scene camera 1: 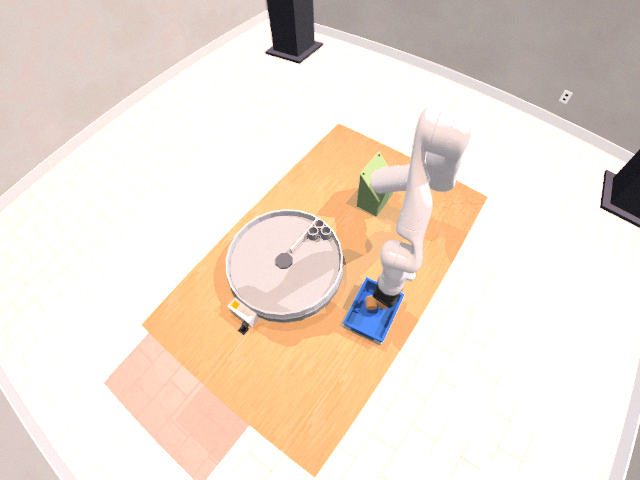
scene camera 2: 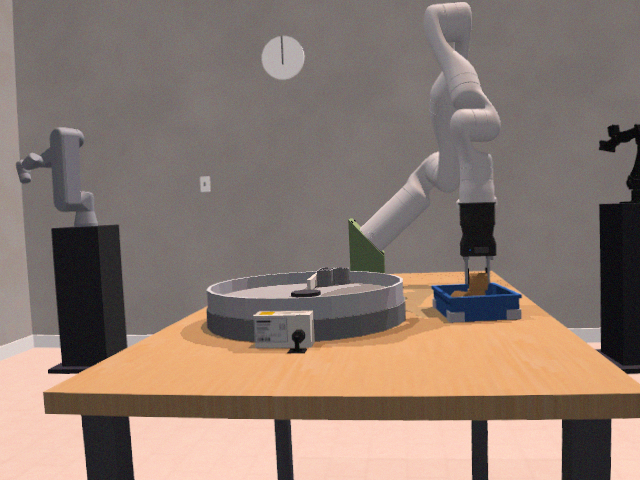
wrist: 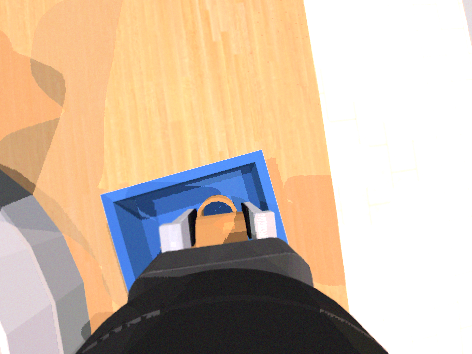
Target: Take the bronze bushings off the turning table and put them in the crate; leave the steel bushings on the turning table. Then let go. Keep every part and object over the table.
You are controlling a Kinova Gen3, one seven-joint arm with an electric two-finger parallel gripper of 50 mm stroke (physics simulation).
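Places are measured from the arm's base along level axes (x left, y up, z ahead), in metres.
Pixels of known places: gripper, fingertip midpoint: (scene camera 2: 477, 283) (wrist: 220, 218); arm's base, origin of the base link: (scene camera 1: 379, 181) (scene camera 2: 370, 240).
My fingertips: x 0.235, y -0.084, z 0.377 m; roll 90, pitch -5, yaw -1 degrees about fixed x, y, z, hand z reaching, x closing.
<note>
For each thing: its top centre in the pictures, then the offset to it from my fingertips. "pt": a spot on its surface instead.
- blue crate, middle of its top: (wrist: 211, 273) (scene camera 2: 473, 289) (scene camera 1: 374, 308) dx -0.018, dy -0.006, dz +0.048 m
- white bar, surface spot: (scene camera 2: 311, 281) pt dx -0.373, dy +0.019, dz +0.007 m
- white box, surface spot: (scene camera 2: 283, 329) pt dx -0.393, dy -0.024, dz +0.317 m
My gripper (scene camera 1: 383, 303) (scene camera 2: 477, 279) (wrist: 220, 218) points down over the blue crate (scene camera 1: 361, 331) (scene camera 2: 483, 311) (wrist: 175, 177), shut on a bronze bushing (scene camera 2: 479, 282) (wrist: 216, 232) low at rim height. One bronze bushing (scene camera 1: 370, 303) (scene camera 2: 459, 293) lies in the crate. The ring end of another bronze bushing (wrist: 218, 198) shows close by the held one; whether they touch is unclear. Three steel bushings (scene camera 1: 319, 223) (scene camera 1: 313, 233) (scene camera 1: 325, 232) stand clustered on the turning table (scene camera 1: 258, 284) (scene camera 2: 356, 304) (wrist: 25, 250), inside its rim. The crate's near part is hidden in the wrist view.
A white bar (scene camera 1: 301, 239) (scene camera 2: 311, 281) lies beside the steel bushings. A white box (scene camera 1: 242, 311) (scene camera 2: 283, 329) and a small black stand (scene camera 1: 243, 328) (scene camera 2: 297, 341) are at the turning table's front. The green arm mount (scene camera 1: 373, 198) (scene camera 2: 366, 258) stands behind. The crate is near the table's right edge.
</note>
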